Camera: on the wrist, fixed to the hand. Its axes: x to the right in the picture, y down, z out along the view.
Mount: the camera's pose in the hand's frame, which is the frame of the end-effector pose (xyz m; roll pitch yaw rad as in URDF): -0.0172 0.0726 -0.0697 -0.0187 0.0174 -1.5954
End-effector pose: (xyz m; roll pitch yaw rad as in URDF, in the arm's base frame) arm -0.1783 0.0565 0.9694 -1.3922 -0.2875 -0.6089
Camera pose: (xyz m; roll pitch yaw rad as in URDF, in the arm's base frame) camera -0.2042 0.0067 0.8841 1.0054 -1.2036 3.1059
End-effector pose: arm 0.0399 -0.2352 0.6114 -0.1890 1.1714 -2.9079
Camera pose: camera 0.1335 -0.2728 0.5953 -1.1942 -0.0892 1.9533
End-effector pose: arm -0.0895 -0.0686 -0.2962 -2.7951 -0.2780 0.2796
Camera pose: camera -0.0908 -0.1646 -0.2616 2.8185 -0.3420 1.9795
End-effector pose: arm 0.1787 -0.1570 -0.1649 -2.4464 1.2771 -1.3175
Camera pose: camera 0.0819 -0.1838 -0.1464 -1.8152 -0.2144 -0.4321
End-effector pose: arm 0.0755 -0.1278 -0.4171 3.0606 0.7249 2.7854
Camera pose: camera 0.0640 -0.0523 -0.3493 -2.4332 0.0312 -1.8664
